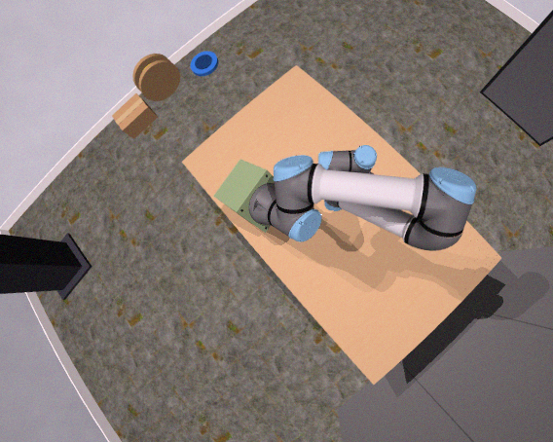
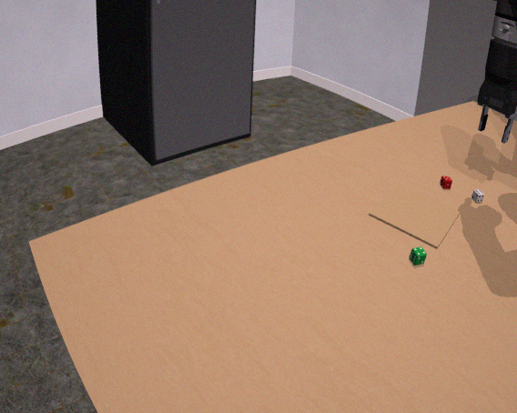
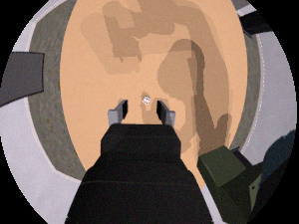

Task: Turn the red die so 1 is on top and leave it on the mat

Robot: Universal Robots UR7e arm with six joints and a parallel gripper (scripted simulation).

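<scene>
Now: hand 150 mm above the white die, 20 mm to the right of it and 10 mm past it. From my hand the other things lie so: red die: 150 mm below, 70 mm ahead, 30 mm to the left; mat: 180 mm to the left, 160 mm below, 60 mm ahead; green die: 300 mm to the left, 150 mm below, 10 mm behind.
</scene>
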